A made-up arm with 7 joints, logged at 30 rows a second.
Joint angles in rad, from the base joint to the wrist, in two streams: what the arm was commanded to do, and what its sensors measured. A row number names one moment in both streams.
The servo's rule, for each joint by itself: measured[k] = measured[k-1] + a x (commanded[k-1-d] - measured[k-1]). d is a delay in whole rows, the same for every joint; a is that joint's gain. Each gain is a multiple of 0.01, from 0.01 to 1. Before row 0 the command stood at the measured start. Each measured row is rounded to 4 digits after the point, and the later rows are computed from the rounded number. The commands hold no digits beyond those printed.
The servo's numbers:
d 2
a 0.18 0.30 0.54 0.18 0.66 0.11 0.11
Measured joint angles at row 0: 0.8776, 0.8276, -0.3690, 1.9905, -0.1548, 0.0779, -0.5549
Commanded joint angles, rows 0 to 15: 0.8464, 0.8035, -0.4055, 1.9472, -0.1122, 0.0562, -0.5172; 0.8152, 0.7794, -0.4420, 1.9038, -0.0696, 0.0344, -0.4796; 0.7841, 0.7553, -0.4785, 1.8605, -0.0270, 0.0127, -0.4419; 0.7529, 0.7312, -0.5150, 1.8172, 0.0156, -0.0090, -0.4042; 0.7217, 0.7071, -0.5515, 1.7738, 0.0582, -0.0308, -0.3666; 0.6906, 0.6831, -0.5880, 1.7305, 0.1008, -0.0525, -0.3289; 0.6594, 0.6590, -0.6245, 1.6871, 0.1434, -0.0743, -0.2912; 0.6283, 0.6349, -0.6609, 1.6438, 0.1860, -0.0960, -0.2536; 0.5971, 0.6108, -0.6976, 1.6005, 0.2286, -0.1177, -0.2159; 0.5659, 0.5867, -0.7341, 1.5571, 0.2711, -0.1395, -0.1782; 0.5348, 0.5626, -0.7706, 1.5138, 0.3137, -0.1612, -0.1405; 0.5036, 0.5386, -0.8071, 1.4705, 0.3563, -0.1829, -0.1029; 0.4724, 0.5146, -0.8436, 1.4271, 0.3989, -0.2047, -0.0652; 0.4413, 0.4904, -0.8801, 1.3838, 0.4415, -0.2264, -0.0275; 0.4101, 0.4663, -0.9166, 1.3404, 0.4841, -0.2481, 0.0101; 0.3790, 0.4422, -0.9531, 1.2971, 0.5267, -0.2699, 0.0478
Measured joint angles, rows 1 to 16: 0.8776, 0.8276, -0.3690, 1.9905, -0.1548, 0.0779, -0.5549; 0.8776, 0.8276, -0.3690, 1.9905, -0.1548, 0.0779, -0.5549; 0.8720, 0.8204, -0.3887, 1.9827, -0.1267, 0.0755, -0.5508; 0.8618, 0.8081, -0.4175, 1.9685, -0.0890, 0.0710, -0.5430; 0.8478, 0.7923, -0.4504, 1.9491, -0.0481, 0.0646, -0.5319; 0.8307, 0.7740, -0.4853, 1.9254, -0.0061, 0.0565, -0.5179; 0.8111, 0.7539, -0.5210, 1.8981, 0.0363, 0.0469, -0.5013; 0.7894, 0.7327, -0.5572, 1.8679, 0.0789, 0.0360, -0.4823; 0.7660, 0.7106, -0.5935, 1.8354, 0.1215, 0.0239, -0.4613; 0.7412, 0.6879, -0.6299, 1.8009, 0.1641, 0.0107, -0.4385; 0.7153, 0.6648, -0.6665, 1.7648, 0.2067, -0.0034, -0.4140; 0.6884, 0.6414, -0.7030, 1.7274, 0.2492, -0.0184, -0.3881; 0.6608, 0.6178, -0.7395, 1.6890, 0.2918, -0.0341, -0.3609; 0.6325, 0.5940, -0.7760, 1.6497, 0.3344, -0.0505, -0.3325; 0.6037, 0.5702, -0.8125, 1.6096, 0.3770, -0.0675, -0.3031; 0.5745, 0.5463, -0.8490, 1.5690, 0.4196, -0.0850, -0.2728
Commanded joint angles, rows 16 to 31: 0.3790, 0.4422, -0.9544, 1.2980, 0.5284, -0.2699, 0.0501; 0.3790, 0.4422, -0.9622, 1.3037, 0.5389, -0.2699, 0.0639; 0.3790, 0.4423, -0.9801, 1.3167, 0.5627, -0.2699, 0.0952; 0.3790, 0.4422, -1.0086, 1.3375, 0.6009, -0.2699, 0.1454; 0.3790, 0.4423, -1.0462, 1.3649, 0.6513, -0.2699, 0.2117; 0.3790, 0.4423, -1.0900, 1.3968, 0.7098, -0.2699, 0.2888; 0.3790, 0.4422, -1.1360, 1.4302, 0.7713, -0.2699, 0.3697; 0.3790, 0.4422, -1.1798, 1.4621, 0.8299, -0.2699, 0.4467; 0.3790, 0.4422, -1.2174, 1.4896, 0.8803, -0.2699, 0.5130; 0.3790, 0.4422, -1.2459, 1.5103, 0.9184, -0.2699, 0.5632; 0.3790, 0.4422, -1.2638, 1.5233, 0.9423, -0.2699, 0.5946; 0.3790, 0.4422, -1.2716, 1.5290, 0.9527, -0.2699, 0.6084; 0.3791, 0.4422, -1.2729, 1.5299, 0.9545, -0.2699, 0.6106; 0.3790, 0.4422, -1.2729, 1.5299, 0.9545, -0.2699, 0.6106; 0.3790, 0.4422, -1.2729, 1.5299, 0.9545, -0.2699, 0.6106; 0.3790, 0.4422, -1.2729, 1.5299, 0.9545, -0.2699, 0.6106
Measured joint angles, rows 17 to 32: 0.5449, 0.5223, -0.8855, 1.5279, 0.4622, -0.1029, -0.2417; 0.5150, 0.4983, -0.9220, 1.4864, 0.5048, -0.1213, -0.2099; 0.4905, 0.4815, -0.9395, 1.4525, 0.5204, -0.1376, -0.1813; 0.4704, 0.4697, -0.9518, 1.4257, 0.5326, -0.1522, -0.1543; 0.4539, 0.4615, -0.9671, 1.4061, 0.5525, -0.1651, -0.1269; 0.4404, 0.4557, -0.9895, 1.3938, 0.5844, -0.1766, -0.0969; 0.4293, 0.4517, -1.0201, 1.3886, 0.6286, -0.1869, -0.0630; 0.4202, 0.4489, -1.0578, 1.3901, 0.6822, -0.1960, -0.0243; 0.4128, 0.4469, -1.1000, 1.3973, 0.7410, -0.2041, 0.0190; 0.4067, 0.4455, -1.1431, 1.4090, 0.7997, -0.2113, 0.0660; 0.4017, 0.4445, -1.1832, 1.4235, 0.8529, -0.2177, 0.1152; 0.3976, 0.4438, -1.2171, 1.4391, 0.8961, -0.2234, 0.1645; 0.3943, 0.4433, -1.2423, 1.4543, 0.9266, -0.2285, 0.2118; 0.3915, 0.4430, -1.2581, 1.4677, 0.9438, -0.2331, 0.2554; 0.3893, 0.4428, -1.2661, 1.4789, 0.9509, -0.2371, 0.2945; 0.3874, 0.4426, -1.2698, 1.4881, 0.9533, -0.2407, 0.3293
